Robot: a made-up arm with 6 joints.
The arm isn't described. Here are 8 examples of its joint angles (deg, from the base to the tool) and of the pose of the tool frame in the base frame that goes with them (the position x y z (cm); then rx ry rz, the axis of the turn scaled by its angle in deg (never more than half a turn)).
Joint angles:
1: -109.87 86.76 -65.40 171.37 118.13 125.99
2: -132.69 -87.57 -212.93 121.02 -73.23 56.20
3: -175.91 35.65 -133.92 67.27 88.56 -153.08
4: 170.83 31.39 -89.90 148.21 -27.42 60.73
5: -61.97 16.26 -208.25 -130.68 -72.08 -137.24
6: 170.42 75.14 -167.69 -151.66 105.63 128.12
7: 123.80 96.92 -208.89 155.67 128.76 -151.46
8: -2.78 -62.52 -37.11 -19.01 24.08 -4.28
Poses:
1: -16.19 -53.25 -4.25 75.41 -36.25 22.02
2: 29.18 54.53 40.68 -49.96 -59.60 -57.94
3: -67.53 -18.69 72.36 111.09 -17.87 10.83
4: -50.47 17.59 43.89 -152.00 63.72 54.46
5: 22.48 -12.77 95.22 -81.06 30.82 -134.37
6: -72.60 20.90 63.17 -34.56 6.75 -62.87
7: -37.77 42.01 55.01 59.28 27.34 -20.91
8: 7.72 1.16 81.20 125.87 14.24 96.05
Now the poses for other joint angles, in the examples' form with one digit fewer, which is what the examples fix.
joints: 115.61 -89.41 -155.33 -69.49 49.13 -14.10
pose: 39.7 -74.8 60.4 -54.9 43.4 -107.9
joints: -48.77 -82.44 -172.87 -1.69 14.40 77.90
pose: -56.8 65.1 48.4 37.8 -71.5 -133.6
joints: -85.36 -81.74 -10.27 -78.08 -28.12 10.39
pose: 16.7 9.7 61.6 84.6 9.2 42.7
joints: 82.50 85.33 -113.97 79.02 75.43 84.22
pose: -2.9 66.7 -1.6 109.7 -62.8 -83.4
